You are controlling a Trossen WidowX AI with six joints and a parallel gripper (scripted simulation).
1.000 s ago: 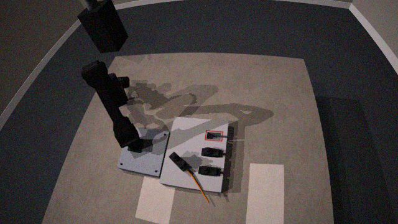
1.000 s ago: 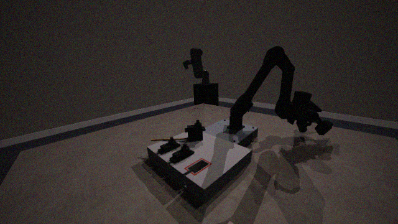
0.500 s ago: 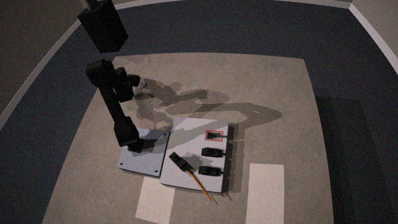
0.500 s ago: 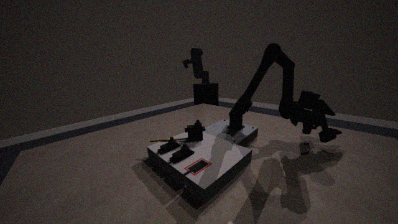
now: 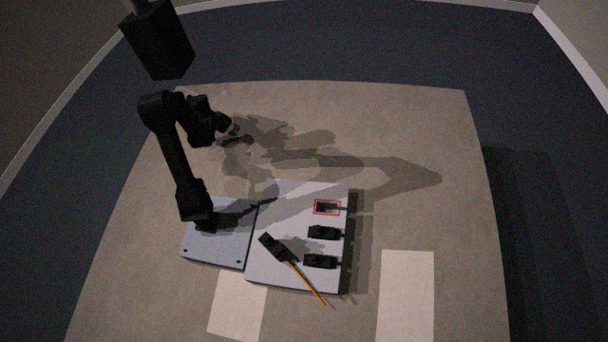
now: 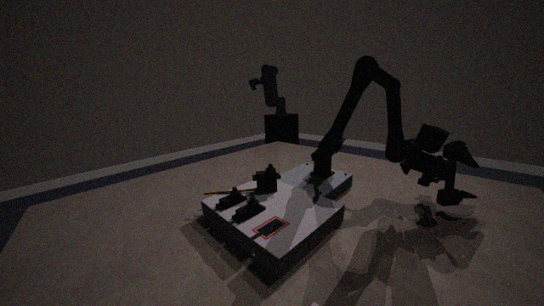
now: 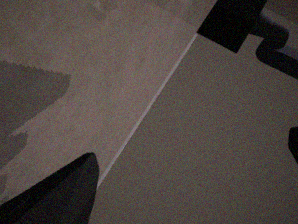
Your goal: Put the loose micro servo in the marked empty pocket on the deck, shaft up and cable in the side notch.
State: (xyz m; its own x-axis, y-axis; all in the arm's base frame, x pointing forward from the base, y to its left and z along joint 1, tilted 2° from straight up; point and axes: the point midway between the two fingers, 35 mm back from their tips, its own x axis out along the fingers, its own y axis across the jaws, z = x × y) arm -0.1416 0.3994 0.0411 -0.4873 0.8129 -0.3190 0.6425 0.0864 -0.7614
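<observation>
Right now my gripper tip is 380 mm short of the deck, 420 mm to the left of it and 50 mm above it.
</observation>
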